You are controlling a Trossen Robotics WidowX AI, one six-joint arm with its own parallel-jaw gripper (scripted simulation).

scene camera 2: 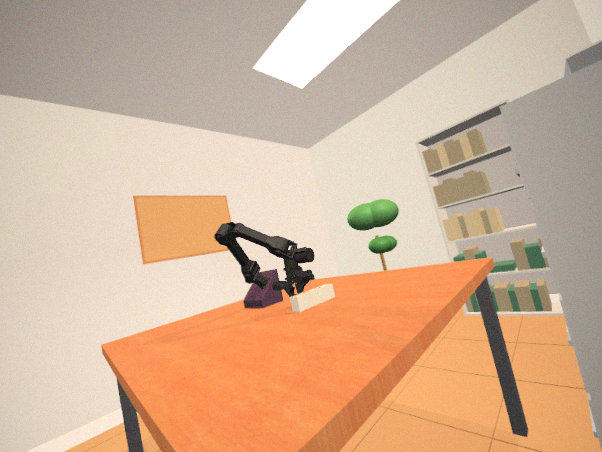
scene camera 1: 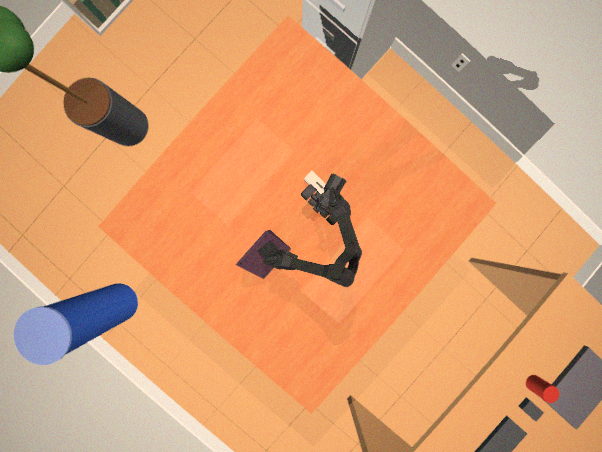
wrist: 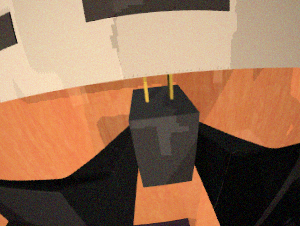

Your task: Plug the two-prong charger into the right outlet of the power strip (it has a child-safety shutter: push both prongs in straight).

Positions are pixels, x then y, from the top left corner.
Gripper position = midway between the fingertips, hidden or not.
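Two-prong charger [wrist: 163,121]: carried by my gripper [scene camera 2: 297,301].
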